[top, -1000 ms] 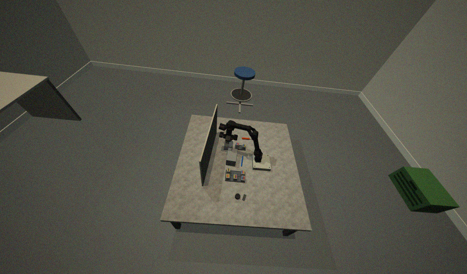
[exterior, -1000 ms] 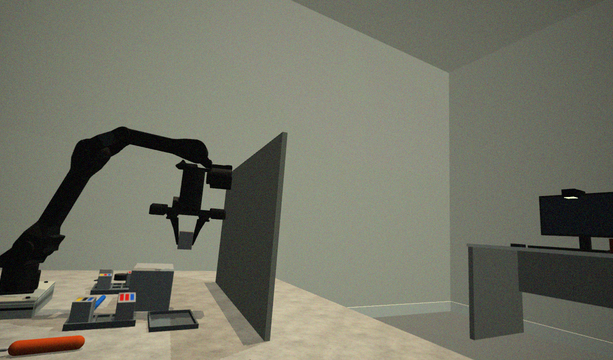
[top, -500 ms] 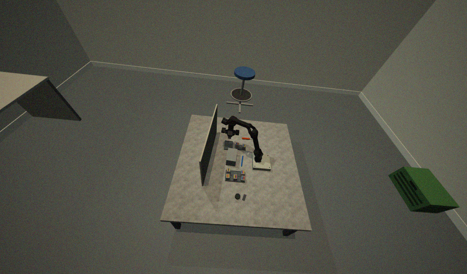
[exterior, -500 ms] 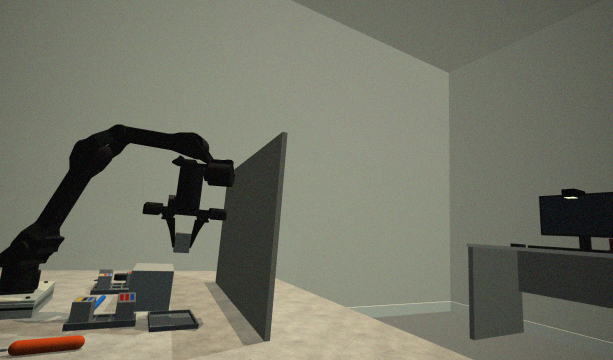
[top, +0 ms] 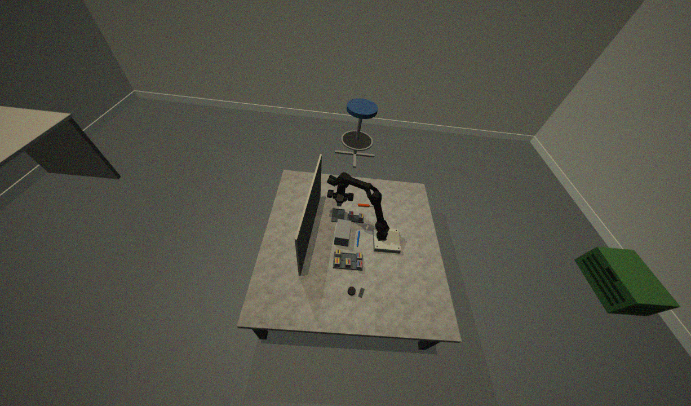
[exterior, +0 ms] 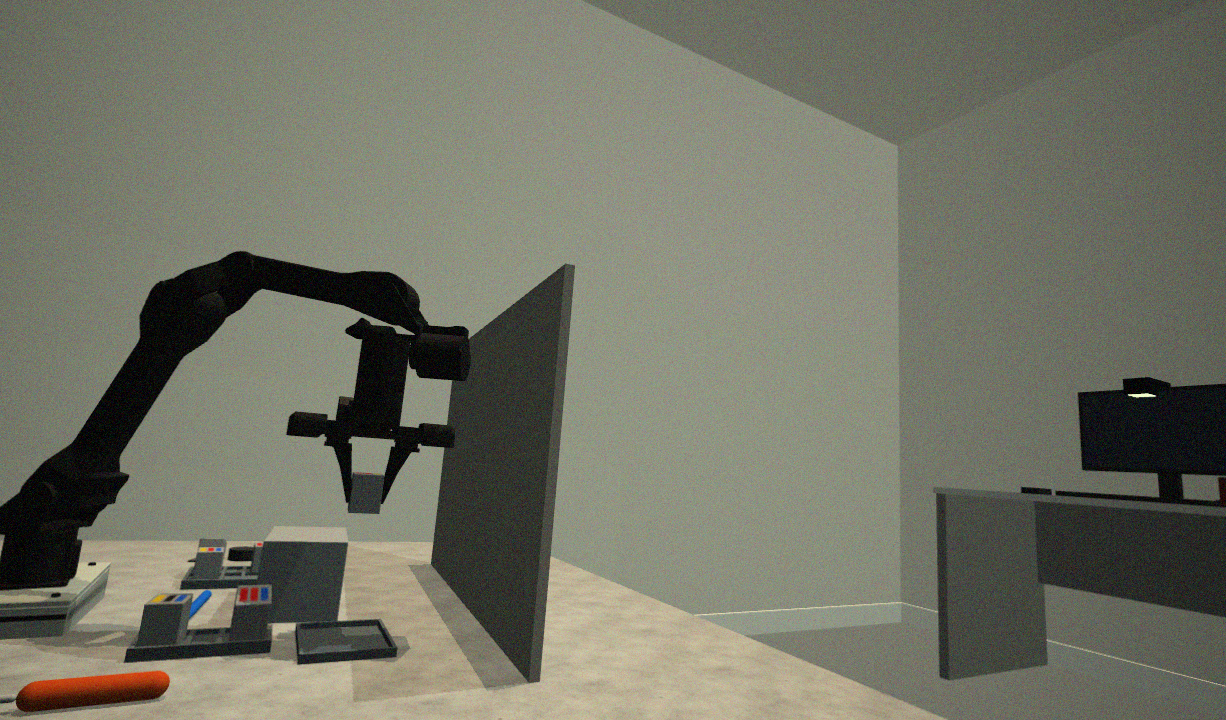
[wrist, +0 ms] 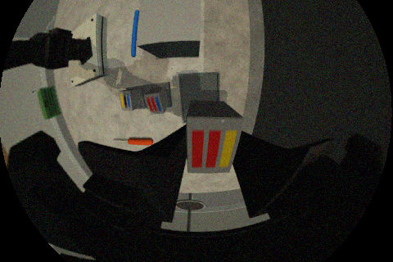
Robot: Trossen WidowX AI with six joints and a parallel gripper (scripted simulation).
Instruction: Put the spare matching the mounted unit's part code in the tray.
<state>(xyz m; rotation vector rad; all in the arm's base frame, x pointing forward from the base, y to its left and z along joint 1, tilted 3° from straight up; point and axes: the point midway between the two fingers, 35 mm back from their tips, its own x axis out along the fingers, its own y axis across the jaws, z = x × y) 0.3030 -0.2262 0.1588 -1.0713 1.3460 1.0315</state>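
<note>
Right now my gripper tip is 160 mm above the shallow grey tray. Round my gripper tip: mounted unit: 200 mm to the left, 110 mm below, 10 mm behind; grey spare block: 20 mm above; dark wall panel: 210 mm ahead, 140 mm to the left, 70 mm above.
</note>
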